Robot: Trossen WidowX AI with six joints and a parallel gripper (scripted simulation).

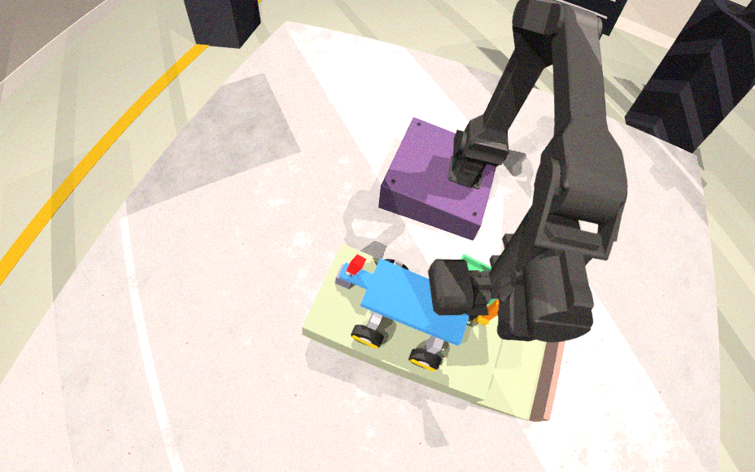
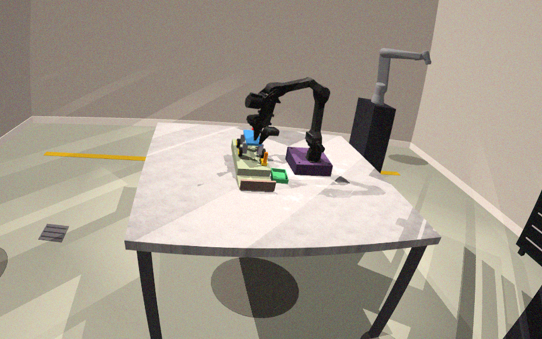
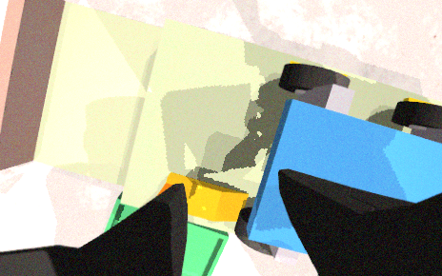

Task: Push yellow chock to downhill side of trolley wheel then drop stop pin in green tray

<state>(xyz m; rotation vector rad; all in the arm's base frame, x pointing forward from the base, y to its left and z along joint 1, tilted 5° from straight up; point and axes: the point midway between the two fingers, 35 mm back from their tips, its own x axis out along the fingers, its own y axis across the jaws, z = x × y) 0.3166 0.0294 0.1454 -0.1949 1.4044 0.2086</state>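
Now: the red-headed stop pin 19 cm to the right of my gripper tip, 4 cm behind it and 3 cm below it. Also, from my gripper tip: blue trolley (10 cm to the right, 5 cm below, 1 cm behind); then pale green ramp (11 cm below, 9 cm to the right, 1 cm behind); then yellow chock (8 cm below, 4 cm behind, 1 cm to the left).
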